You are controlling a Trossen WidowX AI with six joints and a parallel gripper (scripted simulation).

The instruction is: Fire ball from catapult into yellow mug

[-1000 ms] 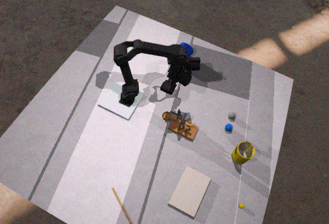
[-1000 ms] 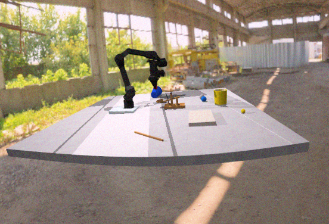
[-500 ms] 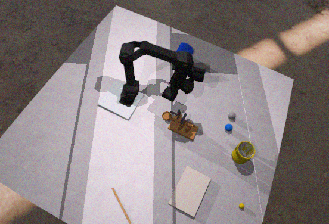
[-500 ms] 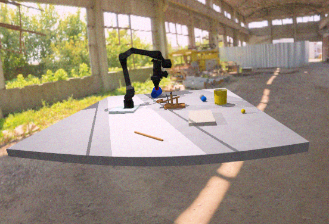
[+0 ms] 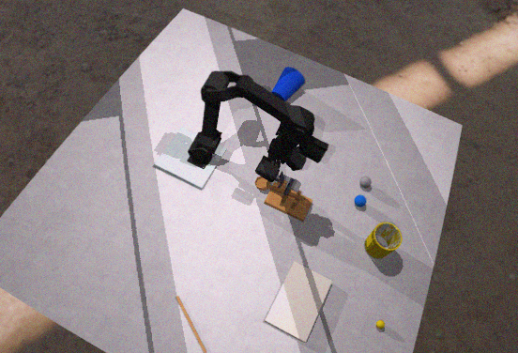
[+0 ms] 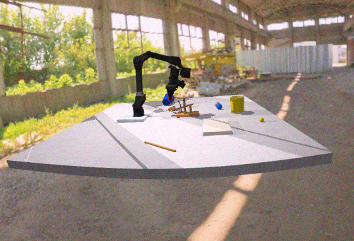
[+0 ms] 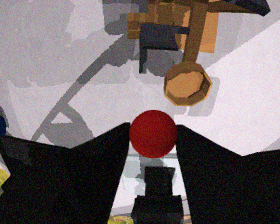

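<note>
The wooden catapult lies 70 mm ahead of my gripper tip, 20 mm to the right of it and 50 mm below it. From my gripper tip the other things lie so: blue ball: 330 mm ahead, 70 mm to the left, 90 mm below; then grey ball: 320 mm ahead, 150 mm to the left, 90 mm below; then red ball: 10 mm above.
</note>
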